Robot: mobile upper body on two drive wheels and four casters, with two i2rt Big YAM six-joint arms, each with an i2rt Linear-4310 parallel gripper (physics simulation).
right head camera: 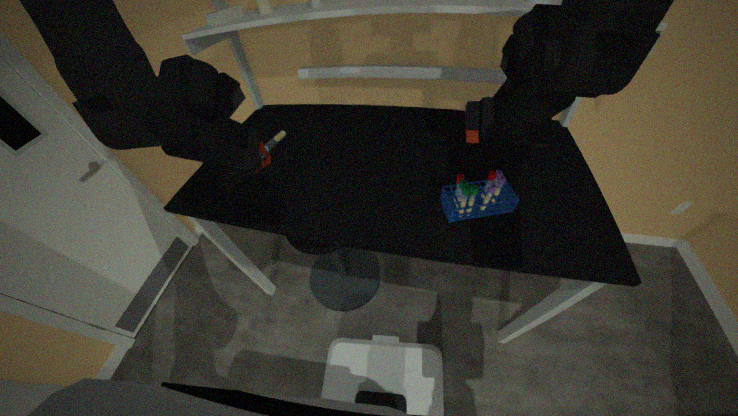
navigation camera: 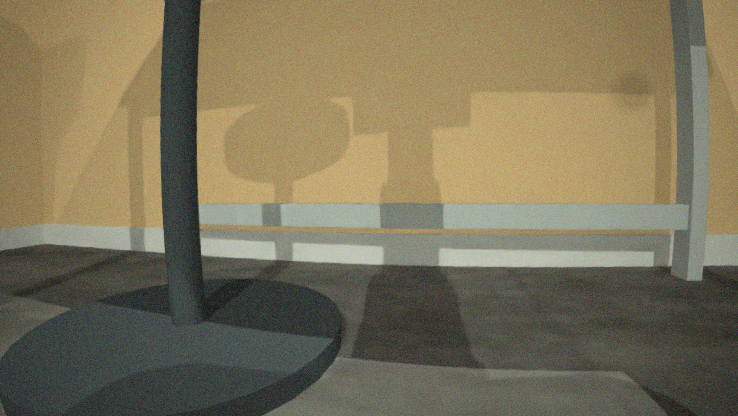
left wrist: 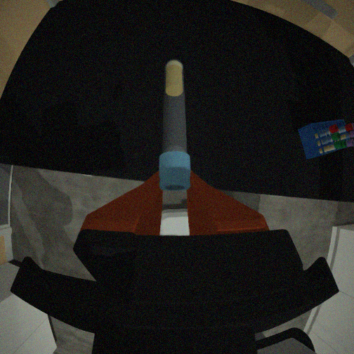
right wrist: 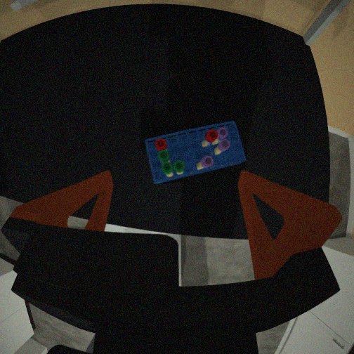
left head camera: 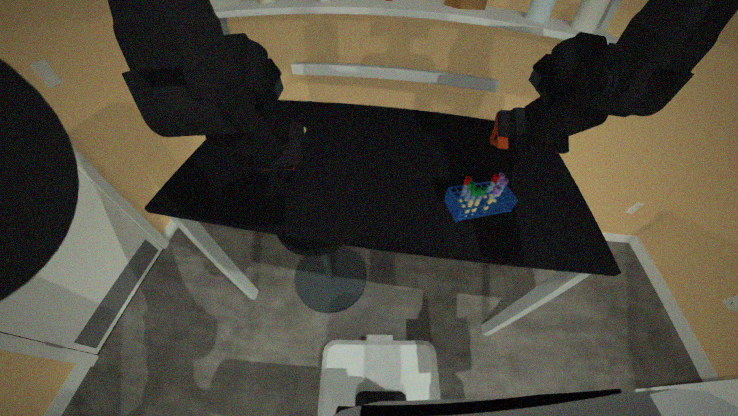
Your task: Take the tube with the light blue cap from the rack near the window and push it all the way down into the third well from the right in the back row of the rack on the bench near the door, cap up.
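Observation:
My left gripper is shut on the tube with the light blue cap, holding it by the cap, above the left part of the bench. The tube's yellow-filled end points away from the fingers. The blue rack stands on the bench at the right, holding several tubes with red, green and purple caps. In the right wrist view, a red cap and a purple cap sit at the right end of its far row. My right gripper is open and empty, above the bench near the rack.
The black bench stands against a wall with a shelf above. A round stool base is on the floor by the bench's front edge. A door is at the left.

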